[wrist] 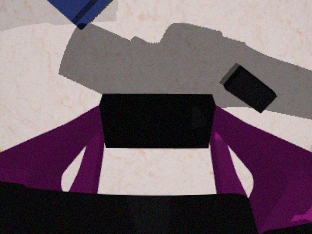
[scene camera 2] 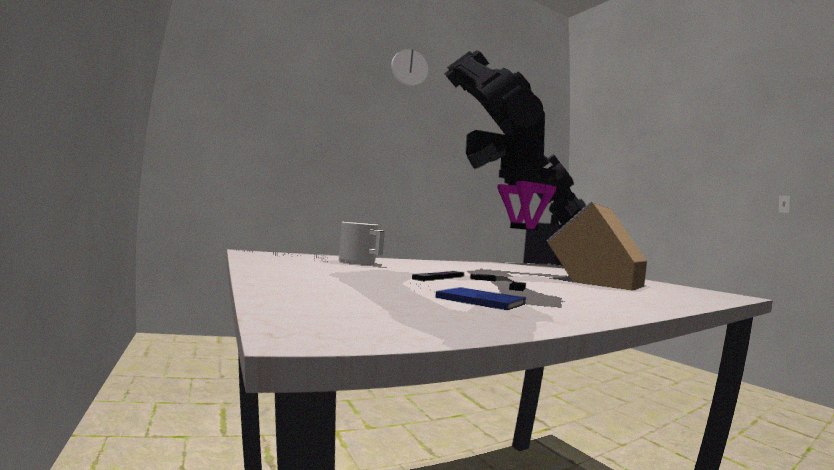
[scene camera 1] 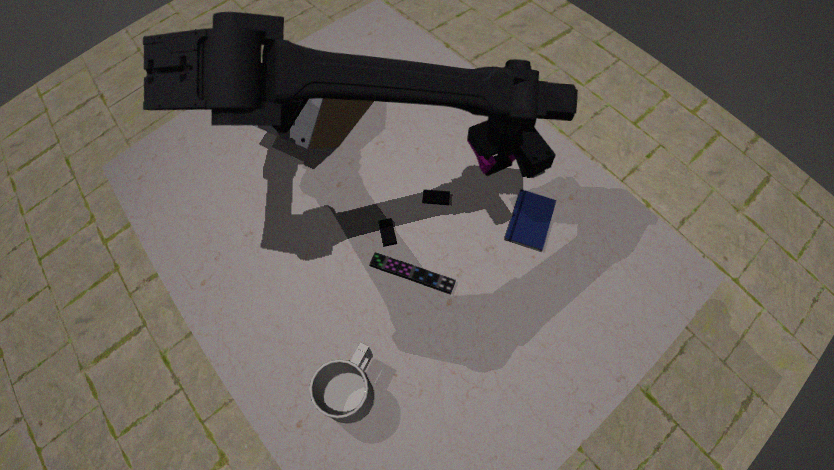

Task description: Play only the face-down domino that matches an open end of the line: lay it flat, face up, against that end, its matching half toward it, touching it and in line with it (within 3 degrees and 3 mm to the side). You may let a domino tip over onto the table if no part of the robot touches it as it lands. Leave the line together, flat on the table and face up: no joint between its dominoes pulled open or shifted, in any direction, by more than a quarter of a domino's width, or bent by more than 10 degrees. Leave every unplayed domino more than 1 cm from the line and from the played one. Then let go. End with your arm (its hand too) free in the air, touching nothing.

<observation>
A mug shows in scene camera 2 and in scene camera 1; in the wrist view it is out of frame. The same spot on the mug: (scene camera 2: 357,241) is (scene camera 1: 369,382).
</observation>
